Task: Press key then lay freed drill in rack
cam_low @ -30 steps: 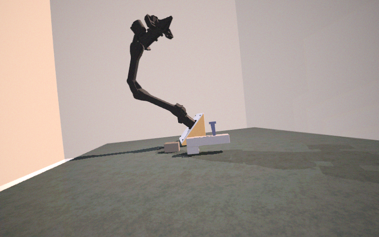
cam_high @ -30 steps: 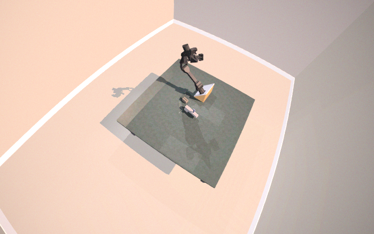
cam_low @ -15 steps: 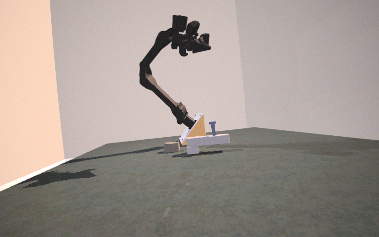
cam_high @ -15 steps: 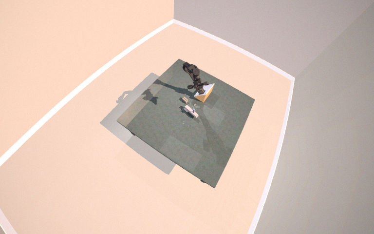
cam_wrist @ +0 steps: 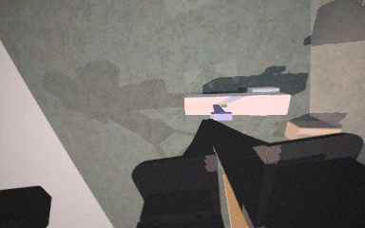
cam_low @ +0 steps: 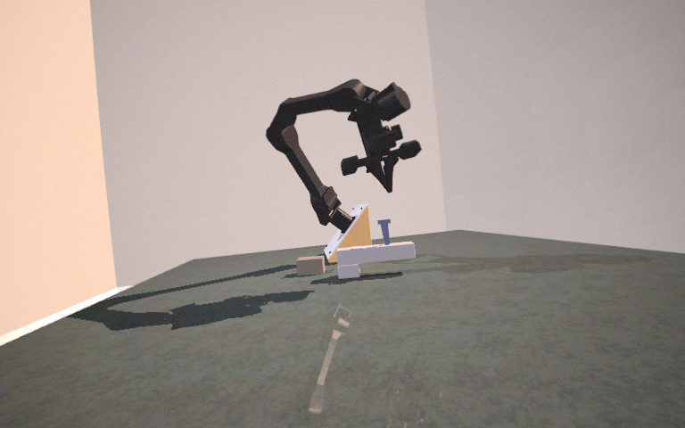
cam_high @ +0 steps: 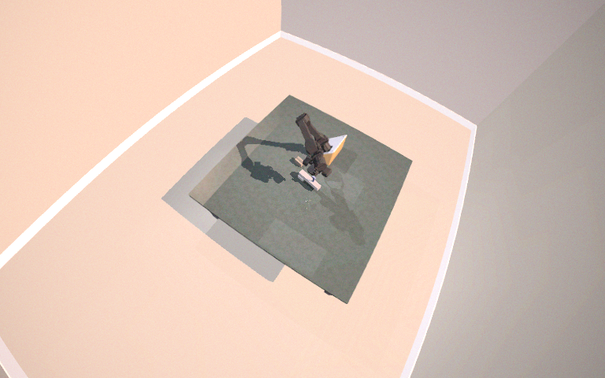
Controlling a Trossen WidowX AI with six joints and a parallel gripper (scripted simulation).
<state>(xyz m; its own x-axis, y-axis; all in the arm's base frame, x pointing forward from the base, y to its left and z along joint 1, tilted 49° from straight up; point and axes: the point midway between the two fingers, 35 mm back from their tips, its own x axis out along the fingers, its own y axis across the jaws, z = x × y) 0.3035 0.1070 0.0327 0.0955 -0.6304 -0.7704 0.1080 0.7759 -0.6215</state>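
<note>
Now: the key 2 cm behind my gripper tip, 2 cm to the right of it and 10 cm below it. Also, from my gripper tip: rack: 14 cm behind, 19 cm to the right, 17 cm below; drill: 3 cm behind, 7 cm to the right, 14 cm below; housing block: 3 cm behind, 5 cm to the right, 15 cm below.
</note>
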